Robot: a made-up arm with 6 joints. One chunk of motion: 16 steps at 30 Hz.
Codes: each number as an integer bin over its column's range. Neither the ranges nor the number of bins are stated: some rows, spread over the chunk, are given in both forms.
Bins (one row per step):
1: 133 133 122 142 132 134
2: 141 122 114 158 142 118
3: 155 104 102 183 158 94
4: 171 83 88 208 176 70
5: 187 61 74 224 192 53
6: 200 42 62 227 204 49
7: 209 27 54 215 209 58
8: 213 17 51 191 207 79
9: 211 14 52 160 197 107
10: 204 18 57 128 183 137
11: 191 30 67 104 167 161
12: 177 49 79 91 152 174
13: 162 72 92 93 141 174
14: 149 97 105 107 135 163
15: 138 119 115 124 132 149
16: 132 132 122 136 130 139
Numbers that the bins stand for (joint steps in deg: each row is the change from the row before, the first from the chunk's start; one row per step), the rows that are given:
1: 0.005 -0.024 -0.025 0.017 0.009 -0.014
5: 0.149 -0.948 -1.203 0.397 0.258 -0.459
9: 0.213 -1.550 -1.743 0.100 0.279 -0.163
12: 0.122 -1.102 -1.081 -0.219 0.092 0.205
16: 0.002 -0.037 -0.025 -0.011 0.000 0.013
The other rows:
2: 0.026 -0.166 -0.221 0.091 0.050 -0.102
3: 0.063 -0.396 -0.516 0.207 0.117 -0.234
4: 0.106 -0.666 -0.860 0.323 0.192 -0.366
6: 0.183 -1.191 -1.498 0.410 0.308 -0.481
7: 0.207 -1.384 -1.694 0.355 0.329 -0.432
8: 0.218 -1.512 -1.768 0.244 0.320 -0.316
10: 0.194 -1.499 -1.621 -0.048 0.221 0.002
11: 0.159 -1.345 -1.375 -0.159 0.154 0.134
13: 0.082 -0.807 -0.761 -0.210 0.046 0.205
14: 0.047 -0.486 -0.442 -0.145 0.021 0.145
15: 0.018 -0.204 -0.197 -0.066 0.009 0.068

